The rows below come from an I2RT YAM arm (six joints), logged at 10 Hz.
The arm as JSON. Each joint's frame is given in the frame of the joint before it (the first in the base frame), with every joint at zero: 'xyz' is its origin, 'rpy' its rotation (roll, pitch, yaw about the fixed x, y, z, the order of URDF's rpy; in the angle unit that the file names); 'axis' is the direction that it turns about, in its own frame. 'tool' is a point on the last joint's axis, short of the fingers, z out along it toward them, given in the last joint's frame.
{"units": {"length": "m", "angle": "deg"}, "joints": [
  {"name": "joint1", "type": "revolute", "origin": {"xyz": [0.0, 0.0, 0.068], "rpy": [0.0, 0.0, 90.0]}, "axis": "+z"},
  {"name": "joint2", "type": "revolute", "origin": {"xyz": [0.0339, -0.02, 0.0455], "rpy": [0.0, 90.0, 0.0]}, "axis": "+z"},
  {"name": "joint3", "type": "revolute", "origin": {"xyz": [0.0, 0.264, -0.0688], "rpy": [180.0, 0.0, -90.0]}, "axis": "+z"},
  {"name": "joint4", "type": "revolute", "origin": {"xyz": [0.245, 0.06, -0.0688], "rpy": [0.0, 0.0, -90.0]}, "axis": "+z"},
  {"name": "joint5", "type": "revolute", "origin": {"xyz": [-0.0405, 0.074, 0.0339], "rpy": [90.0, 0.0, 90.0]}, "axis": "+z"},
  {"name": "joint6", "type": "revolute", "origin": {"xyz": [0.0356, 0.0, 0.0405], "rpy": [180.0, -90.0, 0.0]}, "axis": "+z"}
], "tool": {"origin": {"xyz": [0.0, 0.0, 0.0], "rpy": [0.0, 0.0, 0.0]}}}
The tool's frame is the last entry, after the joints.
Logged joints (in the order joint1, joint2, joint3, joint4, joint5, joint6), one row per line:
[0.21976, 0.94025, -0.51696, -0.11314, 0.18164, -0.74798]
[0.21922, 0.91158, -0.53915, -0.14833, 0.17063, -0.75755]
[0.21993, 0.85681, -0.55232, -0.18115, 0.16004, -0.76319]
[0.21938, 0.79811, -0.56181, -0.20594, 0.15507, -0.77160]
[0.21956, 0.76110, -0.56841, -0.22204, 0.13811, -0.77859]
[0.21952, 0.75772, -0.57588, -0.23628, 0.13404, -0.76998]
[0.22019, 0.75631, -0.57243, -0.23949, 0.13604, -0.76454]
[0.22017, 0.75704, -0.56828, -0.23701, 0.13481, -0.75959]
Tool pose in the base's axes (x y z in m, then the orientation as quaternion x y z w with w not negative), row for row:
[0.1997, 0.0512, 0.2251, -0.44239, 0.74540, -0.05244, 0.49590]
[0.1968, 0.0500, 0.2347, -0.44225, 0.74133, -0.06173, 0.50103]
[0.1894, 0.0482, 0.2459, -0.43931, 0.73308, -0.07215, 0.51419]
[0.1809, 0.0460, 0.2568, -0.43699, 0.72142, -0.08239, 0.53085]
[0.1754, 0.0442, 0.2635, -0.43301, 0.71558, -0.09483, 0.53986]
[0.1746, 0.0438, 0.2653, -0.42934, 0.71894, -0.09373, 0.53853]
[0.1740, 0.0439, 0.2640, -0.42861, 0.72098, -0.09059, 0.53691]
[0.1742, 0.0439, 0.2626, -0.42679, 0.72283, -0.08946, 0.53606]
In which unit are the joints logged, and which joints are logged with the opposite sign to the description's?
The joints are logged in radians. Opposite sign: joint3, joint5.
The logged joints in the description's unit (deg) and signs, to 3 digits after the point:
[12.591, 53.872, 29.620, -6.482, -10.407, -42.856]
[12.560, 52.230, 30.891, -8.499, -9.776, -43.404]
[12.601, 49.092, 31.646, -10.379, -9.170, -43.728]
[12.570, 45.728, 32.189, -11.799, -8.885, -44.209]
[12.580, 43.608, 32.567, -12.722, -7.913, -44.610]
[12.578, 43.414, 32.995, -13.538, -7.680, -44.117]
[12.616, 43.333, 32.798, -13.722, -7.795, -43.805]
[12.615, 43.375, 32.560, -13.580, -7.724, -43.521]

